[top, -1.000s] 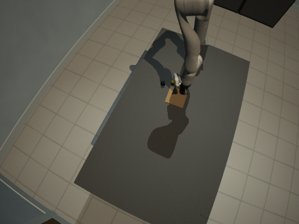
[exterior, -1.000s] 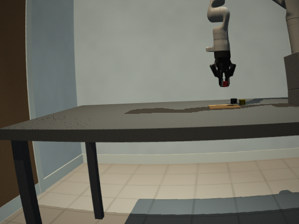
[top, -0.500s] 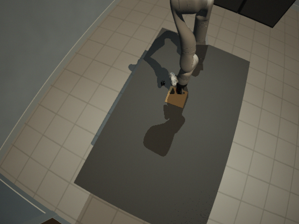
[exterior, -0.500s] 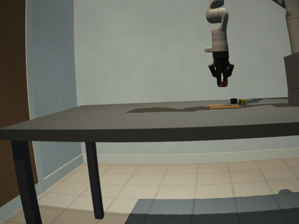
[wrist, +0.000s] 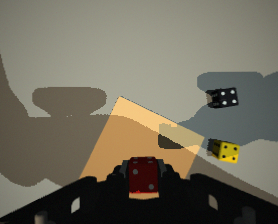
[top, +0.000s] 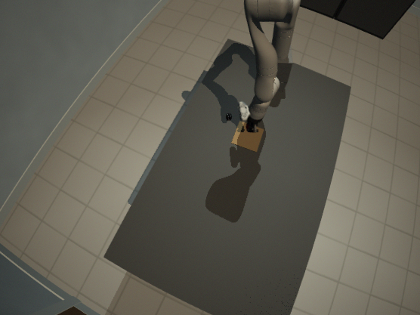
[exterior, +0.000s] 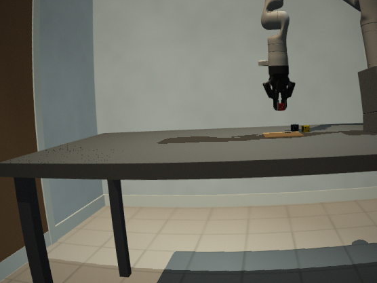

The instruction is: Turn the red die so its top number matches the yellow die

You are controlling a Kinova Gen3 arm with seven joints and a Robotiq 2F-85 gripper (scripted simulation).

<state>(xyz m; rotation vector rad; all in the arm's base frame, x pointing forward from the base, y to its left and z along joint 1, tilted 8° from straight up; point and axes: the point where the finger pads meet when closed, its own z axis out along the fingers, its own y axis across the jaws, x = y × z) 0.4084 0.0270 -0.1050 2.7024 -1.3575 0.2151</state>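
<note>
The tan mat is 10 mm to the left of my hand and 110 mm below it. Also, from my hand: red die: 10 mm below; yellow die: 90 mm behind, 70 mm to the right, 100 mm below; black die: 50 mm behind, 130 mm to the right, 100 mm below.
</note>
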